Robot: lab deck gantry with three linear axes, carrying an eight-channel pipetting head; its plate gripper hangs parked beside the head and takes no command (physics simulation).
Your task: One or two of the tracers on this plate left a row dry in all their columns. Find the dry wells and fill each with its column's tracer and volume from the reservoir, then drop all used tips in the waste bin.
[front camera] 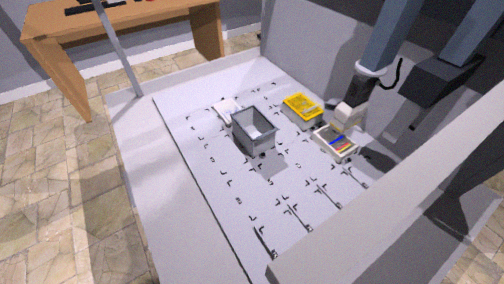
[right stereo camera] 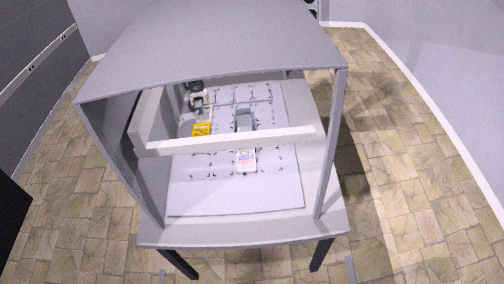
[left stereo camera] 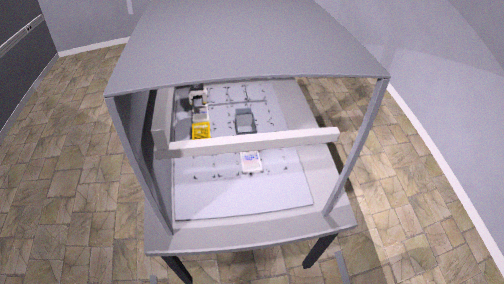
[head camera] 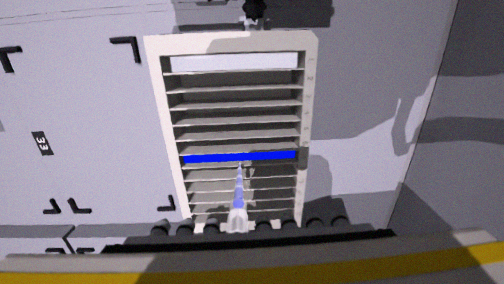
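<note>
The head camera shows me a blue reservoir channel (head camera: pixel 278 154). I also see a back wall (head camera: pixel 446 187); the right stereo camera view shows the back wall (right stereo camera: pixel 150 175) too.
</note>
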